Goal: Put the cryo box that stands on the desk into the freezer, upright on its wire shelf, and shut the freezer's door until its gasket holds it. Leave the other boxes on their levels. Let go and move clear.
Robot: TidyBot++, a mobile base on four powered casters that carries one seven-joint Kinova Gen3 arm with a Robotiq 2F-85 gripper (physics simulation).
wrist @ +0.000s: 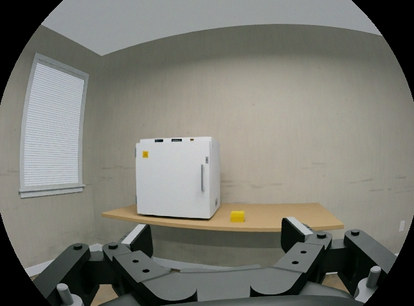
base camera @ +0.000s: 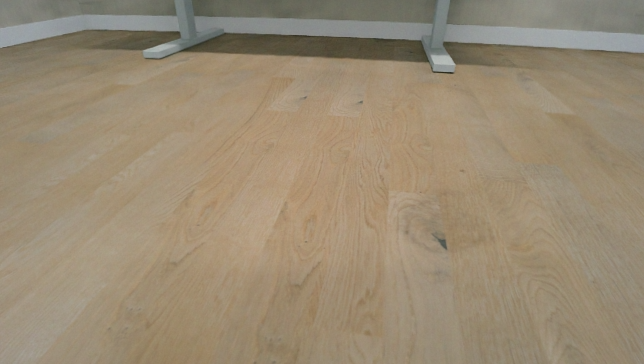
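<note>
A yellow cryo box [wrist: 237,216] stands on the wooden desk [wrist: 285,215] in the wrist view, to the right of the freezer. The white freezer [wrist: 174,180] stands on the left part of the desk with its door facing me; the door looks shut. A vertical grey handle [wrist: 202,178] is on the door's right side. The freezer's inside, its wire shelf and any other boxes are hidden. My gripper [wrist: 216,236] is open and empty, its fingers wide apart at the bottom of the wrist view, well short of the desk.
In the base camera view, two pale desk legs [base camera: 184,20] [base camera: 440,30] with long feet stand on the wooden floor [base camera: 320,200] near the far wall. A window with blinds [wrist: 54,125] is on the left wall. White baseboard [base camera: 300,25] runs along the wall.
</note>
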